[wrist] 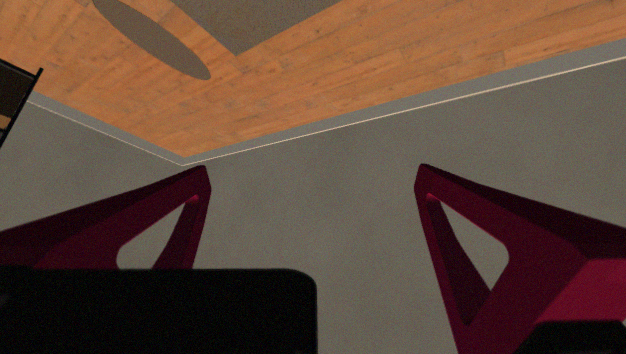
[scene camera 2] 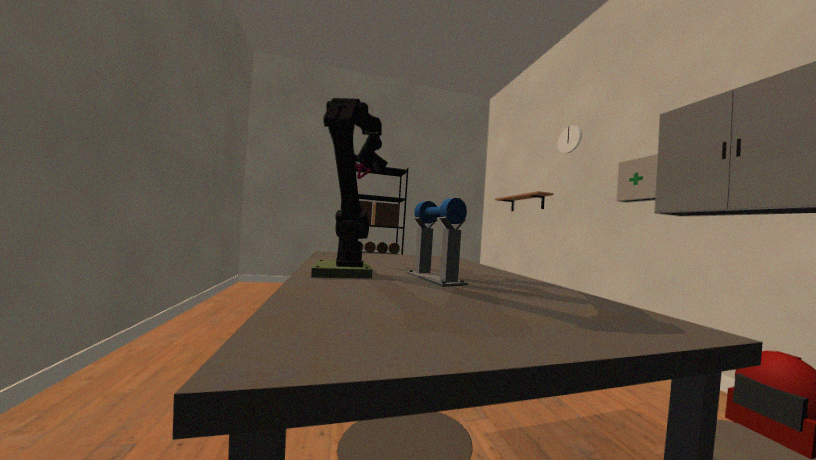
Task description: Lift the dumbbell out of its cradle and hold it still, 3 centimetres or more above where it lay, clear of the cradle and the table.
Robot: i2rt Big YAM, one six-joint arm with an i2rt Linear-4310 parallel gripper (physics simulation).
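Where they show: gripper, fingertip midpoint: (wrist: 312, 176); arm's base, link origin: (scene camera 2: 348, 264).
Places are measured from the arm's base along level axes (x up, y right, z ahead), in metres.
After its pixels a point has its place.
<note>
The blue dumbbell (scene camera 2: 454, 210) {x 0.203, y 0.190, z 0.297 m} lies level across the tops of the cradle's two grey posts (scene camera 2: 450, 256) {x 0.059, y 0.188, z 0.294 m}, which stand on a base plate on the table (scene camera 2: 445, 320) {x -0.029, y 0.486, z 0.150 m}. My gripper (wrist: 312, 176) {x 0.359, y -0.310, z 0.012 m} is open, with its two magenta fingers wide apart and the wall showing between them. In the scene view the magenta fingers (scene camera 2: 361, 170) {x 0.359, y -0.310, z 0.012 m} are small and partly hidden behind the arm; they are higher than the dumbbell and to its left, well apart from it. The dumbbell and cradle do not show in the wrist view.
The black arm (scene camera 2: 345, 165) {x 0.311, y 0.134, z -0.037 m} stands on a green base plate (scene camera 2: 341, 272) {x -0.012, y 0.099, z -0.028 m} left of the cradle. A shelf rack (scene camera 2: 405, 211) (wrist: 31, 91) stands behind the table in the scene view. Wall cabinets (scene camera 2: 697, 154), a small wooden shelf (scene camera 2: 524, 196) and a clock (scene camera 2: 569, 138) hang at the right.
</note>
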